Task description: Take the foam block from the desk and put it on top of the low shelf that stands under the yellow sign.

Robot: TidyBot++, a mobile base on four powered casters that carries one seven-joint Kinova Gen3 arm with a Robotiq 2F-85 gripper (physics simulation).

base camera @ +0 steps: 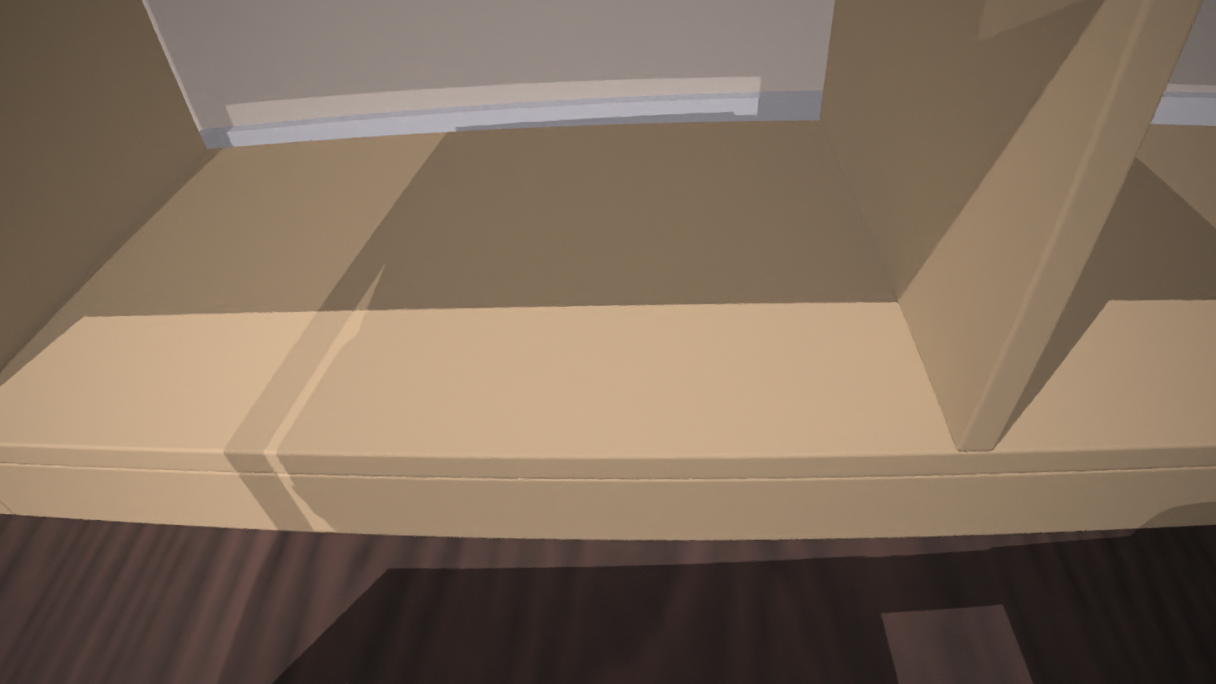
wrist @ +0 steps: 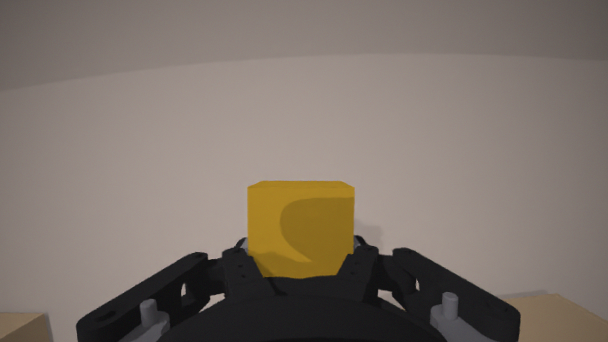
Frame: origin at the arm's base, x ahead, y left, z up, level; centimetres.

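Seen in the pictures: gripper, between the fingertips: (wrist: 301, 242).
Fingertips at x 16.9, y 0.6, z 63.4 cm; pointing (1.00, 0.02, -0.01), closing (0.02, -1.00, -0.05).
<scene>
A point is followed by its place in that frame.
My gripper (wrist: 301, 242) @(x 16.9, y 0.6, z 63.4 cm) is shut on the foam block, a yellow block (wrist: 300, 220) @(x 13.1, y 0.4, z 66.1 cm) that stands up between its fingers in the middle of the wrist view, with the wall behind it. The low shelf (base camera: 595, 506) @(x 30.8, y 2.7, z -36.1 cm) fills much of the base camera view from close in front, showing its lower compartments and an upright divider. Part of a light wood shelf top (wrist: 560, 316) @(x 54.8, y -68.3, z 21.3 cm) shows at the lower right of the wrist view; the gripper hides the area beside it. The yellow sign does not show in either view.
A corner of another light wood shelf (wrist: 20, 322) @(x 65.5, y 103.5, z 21.3 cm) shows at the lower left of the wrist view. A white baseboard (base camera: 510, 110) @(x 69.9, y 10.9, z -30.9 cm) runs along the wall behind the low shelf. Dark wood floor (base camera: 127, 595) @(x 27.1, y 30.8, z -39.7 cm) lies in front of the shelf, partly in shadow.
</scene>
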